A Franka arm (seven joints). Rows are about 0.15 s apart.
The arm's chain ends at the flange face. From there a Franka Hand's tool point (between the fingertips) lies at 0.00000 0.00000 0.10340 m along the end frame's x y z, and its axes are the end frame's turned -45 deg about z.
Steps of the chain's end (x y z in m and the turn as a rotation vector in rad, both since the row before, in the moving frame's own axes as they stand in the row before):
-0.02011 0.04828 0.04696 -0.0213 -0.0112 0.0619
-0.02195 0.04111 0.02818 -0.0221 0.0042 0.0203
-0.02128 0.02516 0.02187 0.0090 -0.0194 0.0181
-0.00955 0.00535 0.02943 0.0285 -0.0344 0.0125
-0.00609 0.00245 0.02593 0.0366 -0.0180 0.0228
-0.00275 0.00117 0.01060 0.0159 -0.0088 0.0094
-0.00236 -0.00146 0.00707 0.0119 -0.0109 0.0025
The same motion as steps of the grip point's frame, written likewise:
-0.05076 0.02058 0.04693 -0.0071 -0.0230 0.0619
-0.04592 0.01546 0.02815 -0.0186 -0.0127 0.0203
-0.03358 0.00066 0.02185 0.0201 -0.0074 0.0181
-0.01094 -0.00757 0.02933 0.0445 -0.0042 0.0125
-0.00463 -0.00655 0.02584 0.0386 0.0132 0.0228
-0.00224 -0.00292 0.01058 0.0175 0.0050 0.0094
-0.00056 -0.00437 0.00706 0.0161 0.0007 0.0025

